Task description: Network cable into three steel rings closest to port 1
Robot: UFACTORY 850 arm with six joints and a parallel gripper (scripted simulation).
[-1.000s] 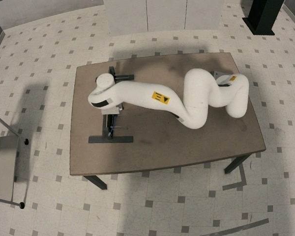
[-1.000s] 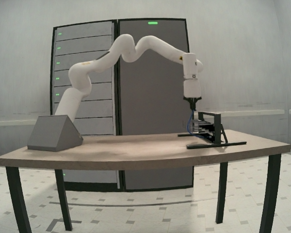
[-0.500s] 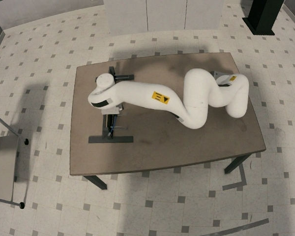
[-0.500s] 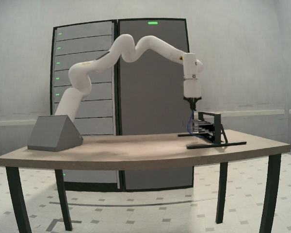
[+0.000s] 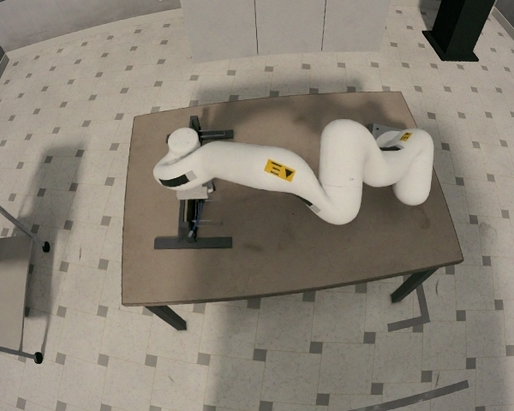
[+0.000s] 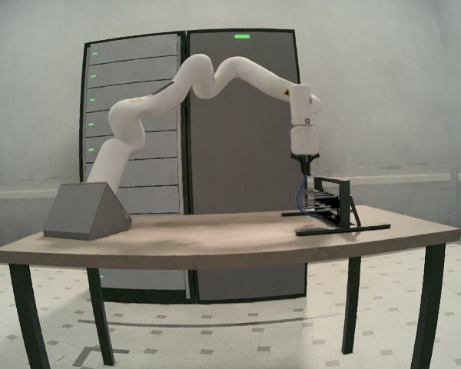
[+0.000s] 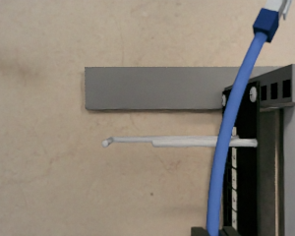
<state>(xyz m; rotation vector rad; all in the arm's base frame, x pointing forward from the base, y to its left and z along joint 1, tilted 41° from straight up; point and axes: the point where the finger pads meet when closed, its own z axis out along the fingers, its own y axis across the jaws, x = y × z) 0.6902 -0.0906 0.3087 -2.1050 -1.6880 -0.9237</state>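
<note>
The plug is 50 mm ahead of my hand, 110 mm to the left of it and 20 mm below it. From my hand the other things lie so: black port rack 40 mm ahead, 160 mm to the right, 110 mm below.
</note>
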